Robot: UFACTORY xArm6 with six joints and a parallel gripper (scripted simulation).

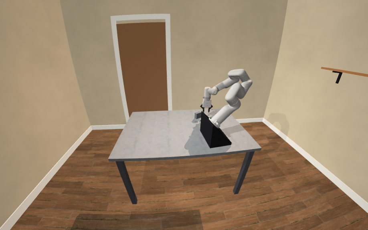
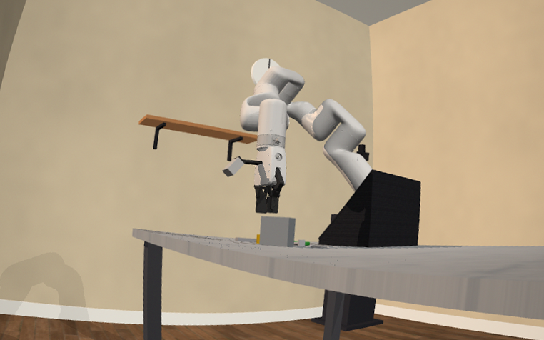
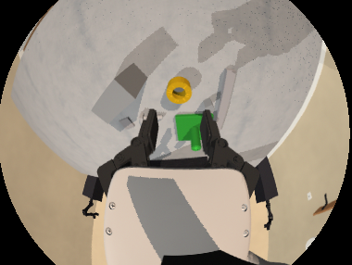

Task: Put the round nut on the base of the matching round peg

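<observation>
Right now my hand is 9 cm above the peg. Round my hand: flat grey bar (9 cm below, 8 cm to the right, 4 cm behind); then grey block (9 cm to the left, 6 cm below, 2 cm ahead).
</observation>
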